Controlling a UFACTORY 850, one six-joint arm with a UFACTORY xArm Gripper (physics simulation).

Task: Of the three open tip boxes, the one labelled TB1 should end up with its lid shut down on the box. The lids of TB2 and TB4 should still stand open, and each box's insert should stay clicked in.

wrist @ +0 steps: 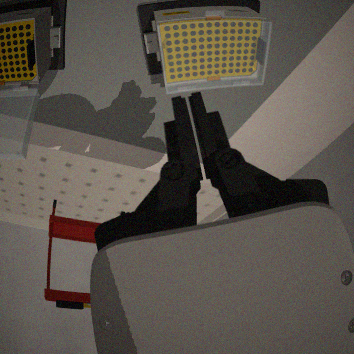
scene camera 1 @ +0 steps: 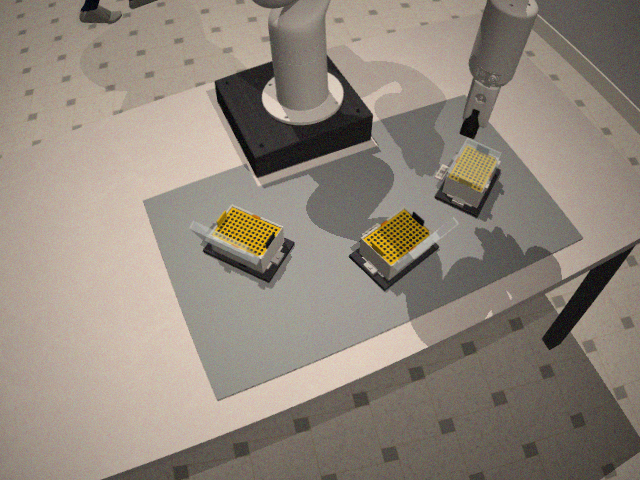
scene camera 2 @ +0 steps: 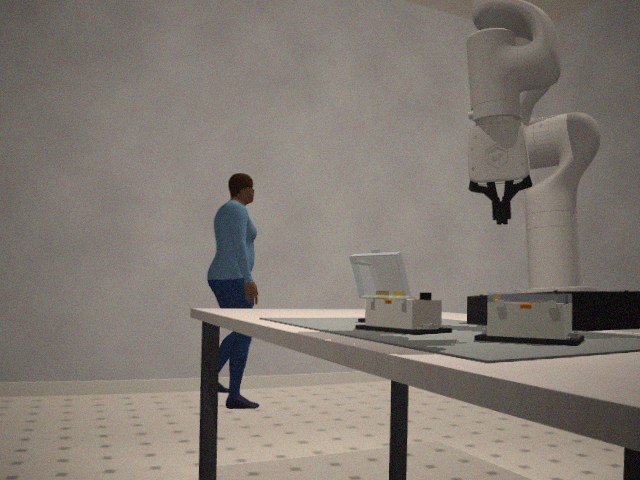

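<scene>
The box labelled TB1 stands at the right of scene camera 1. Its clear lid lies low and level over the yellow insert; whether it is latched I cannot tell. The middle box and the left box have their clear lids standing open and yellow inserts level inside; I cannot read which is TB2 or TB4. My gripper is shut and empty, above and apart from TB1.
The boxes stand on dark trays on a grey mat. The robot's black base stands behind the mat on the table. A person stands beyond the table. A red frame shows lower left in the wrist view.
</scene>
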